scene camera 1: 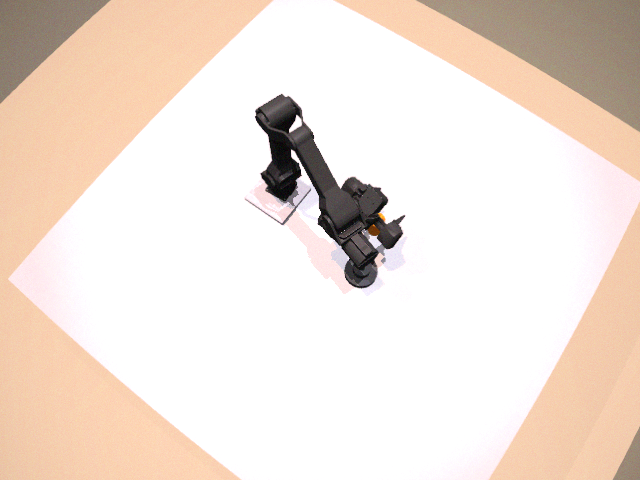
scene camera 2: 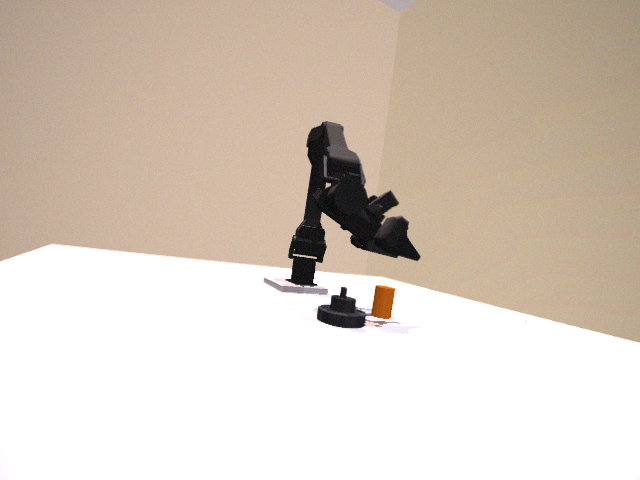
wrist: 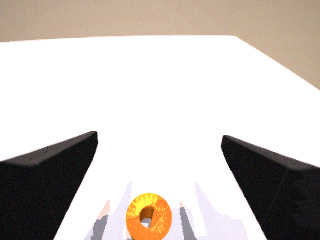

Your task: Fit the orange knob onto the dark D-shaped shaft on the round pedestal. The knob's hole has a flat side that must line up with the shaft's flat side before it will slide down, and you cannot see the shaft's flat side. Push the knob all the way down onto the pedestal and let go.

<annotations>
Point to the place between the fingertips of the gripper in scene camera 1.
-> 392, 202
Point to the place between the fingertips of the gripper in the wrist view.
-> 161, 139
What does the gripper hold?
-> Nothing.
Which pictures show the gripper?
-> Scene camera 1, scene camera 2 and the wrist view: all of them.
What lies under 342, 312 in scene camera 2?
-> A dark pedestal.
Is the gripper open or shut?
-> Open.
</annotations>
